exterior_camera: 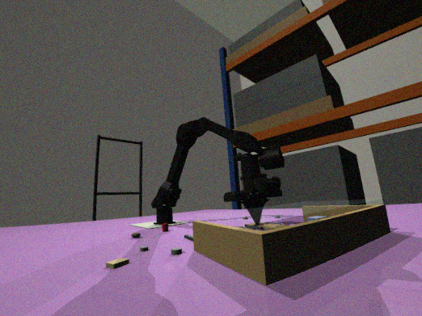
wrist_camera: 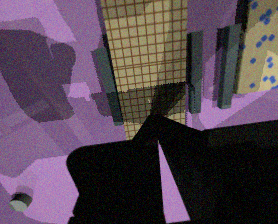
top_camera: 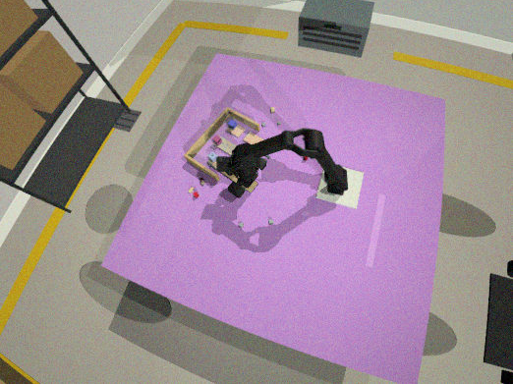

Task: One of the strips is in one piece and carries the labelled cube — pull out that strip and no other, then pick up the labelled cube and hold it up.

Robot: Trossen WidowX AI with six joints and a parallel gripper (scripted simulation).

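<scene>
Now: gripper tip 9 cm short of the tan grid-patterned strip and 4 cm to the left of it. Round my gripper tip: blue-dotted strip 10 cm ahead, 14 cm to the right; then labelled cube 20 cm ahead, 9 cm to the right, 2 cm above.
</scene>
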